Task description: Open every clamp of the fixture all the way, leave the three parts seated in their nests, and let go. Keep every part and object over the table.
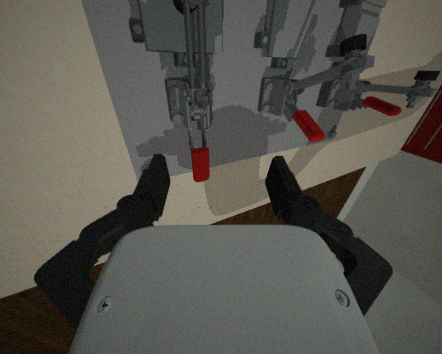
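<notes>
My gripper [218, 168] is open. The red handle of the left clamp [200, 165] shows between and beyond the fingertips, nearer the left finger. The left clamp [197, 97] has its arm lying out over the left part [162, 37], with the handle pointing toward me. The middle clamp [277, 95] has its arm swung off to the right, black tip raised, and its red handle [308, 125] slants down right. The right clamp [340, 90] also has its arm out to the right, with its red handle [382, 106] below it. The parts are cut off by the top edge.
The grey fixture plate [115, 75] lies on the cream table top [45, 150]. The table's wooden front edge [335, 192] runs below the plate. A red object [427, 132] with pale lines is at the right edge, beside the grey floor [400, 210].
</notes>
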